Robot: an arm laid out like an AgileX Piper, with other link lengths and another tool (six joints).
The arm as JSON. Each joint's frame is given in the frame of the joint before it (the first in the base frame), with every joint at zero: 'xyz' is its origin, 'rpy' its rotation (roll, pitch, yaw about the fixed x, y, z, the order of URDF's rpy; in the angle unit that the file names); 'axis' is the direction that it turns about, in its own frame. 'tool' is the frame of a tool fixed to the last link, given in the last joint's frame.
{
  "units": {
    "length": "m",
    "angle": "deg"
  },
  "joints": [
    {
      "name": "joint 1",
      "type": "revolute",
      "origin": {
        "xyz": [
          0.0,
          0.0,
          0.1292
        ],
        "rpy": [
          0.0,
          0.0,
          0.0
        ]
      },
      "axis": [
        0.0,
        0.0,
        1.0
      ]
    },
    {
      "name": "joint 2",
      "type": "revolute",
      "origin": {
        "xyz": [
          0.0,
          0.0,
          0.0
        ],
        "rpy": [
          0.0,
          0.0,
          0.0
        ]
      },
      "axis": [
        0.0,
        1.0,
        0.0
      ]
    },
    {
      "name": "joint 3",
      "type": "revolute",
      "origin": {
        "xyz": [
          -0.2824,
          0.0,
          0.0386
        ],
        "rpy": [
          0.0,
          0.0,
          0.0
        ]
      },
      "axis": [
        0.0,
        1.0,
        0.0
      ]
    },
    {
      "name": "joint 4",
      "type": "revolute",
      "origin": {
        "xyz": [
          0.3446,
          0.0,
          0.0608
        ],
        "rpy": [
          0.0,
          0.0,
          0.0
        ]
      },
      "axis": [
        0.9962,
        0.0,
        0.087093
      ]
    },
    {
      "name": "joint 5",
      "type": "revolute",
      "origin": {
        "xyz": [
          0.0,
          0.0,
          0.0
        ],
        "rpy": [
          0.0,
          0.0,
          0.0
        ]
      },
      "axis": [
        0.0,
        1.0,
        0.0
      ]
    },
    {
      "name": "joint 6",
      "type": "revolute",
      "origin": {
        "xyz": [
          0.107,
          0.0,
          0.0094
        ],
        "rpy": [
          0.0,
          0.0,
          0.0
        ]
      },
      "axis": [
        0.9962,
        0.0,
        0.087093
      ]
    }
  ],
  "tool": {
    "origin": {
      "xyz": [
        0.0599,
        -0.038,
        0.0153
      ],
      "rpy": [
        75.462,
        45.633,
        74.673
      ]
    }
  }
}
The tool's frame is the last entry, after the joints.
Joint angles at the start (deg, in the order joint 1, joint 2, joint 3, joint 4, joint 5, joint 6): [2.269, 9.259, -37.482, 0.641, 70.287, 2.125]
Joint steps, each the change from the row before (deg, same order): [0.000, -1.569, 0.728, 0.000, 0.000, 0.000]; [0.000, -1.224, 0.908, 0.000, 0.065, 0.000]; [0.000, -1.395, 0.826, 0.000, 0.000, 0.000]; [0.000, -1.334, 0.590, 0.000, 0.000, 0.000]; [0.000, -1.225, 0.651, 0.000, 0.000, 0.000]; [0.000, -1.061, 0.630, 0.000, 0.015, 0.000]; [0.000, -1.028, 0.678, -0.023, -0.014, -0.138]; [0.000, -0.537, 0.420, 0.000, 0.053, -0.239]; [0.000, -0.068, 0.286, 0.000, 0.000, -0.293]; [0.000, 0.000, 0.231, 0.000, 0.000, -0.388]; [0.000, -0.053, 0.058, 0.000, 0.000, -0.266]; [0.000, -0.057, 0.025, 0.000, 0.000, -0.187]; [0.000, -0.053, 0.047, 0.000, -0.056, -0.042]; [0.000, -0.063, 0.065, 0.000, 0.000, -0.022]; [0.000, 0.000, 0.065, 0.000, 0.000, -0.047]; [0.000, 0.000, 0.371, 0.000, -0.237, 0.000]
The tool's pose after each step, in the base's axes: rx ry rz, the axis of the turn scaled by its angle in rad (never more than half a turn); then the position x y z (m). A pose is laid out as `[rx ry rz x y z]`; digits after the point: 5 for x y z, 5 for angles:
[0.82256 1.97798 0.40822 0.13953 -0.03110 0.33289]
[0.82111 1.97394 0.40988 0.13715 -0.03120 0.32912]
[0.81787 1.96475 0.41361 0.13422 -0.03131 0.32646]
[0.81362 1.95273 0.41847 0.13105 -0.03144 0.32530]
[0.81033 1.94345 0.42219 0.12848 -0.03154 0.32340]
[0.80795 1.93672 0.42487 0.12648 -0.03162 0.32122]
[0.80331 1.93141 0.42558 0.12487 -0.03172 0.31877]
[0.79848 1.93155 0.42396 0.12420 -0.03171 0.31696]
[0.79425 1.93651 0.42009 0.12483 -0.03164 0.31524]
[0.78829 1.94214 0.41535 0.12556 -0.03155 0.31382]
[0.78335 1.94350 0.41308 0.12564 -0.03151 0.31367]
[0.77967 1.94387 0.41170 0.12558 -0.03148 0.31372]
[0.77855 1.94306 0.41173 0.12563 -0.03147 0.31367]
[0.77815 1.94320 0.41153 0.12561 -0.03147 0.31335]
[0.77763 1.94448 0.41073 0.12579 -0.03145 0.31292]
[0.77842 1.94664 0.40990 0.12709 -0.03140 0.31088]

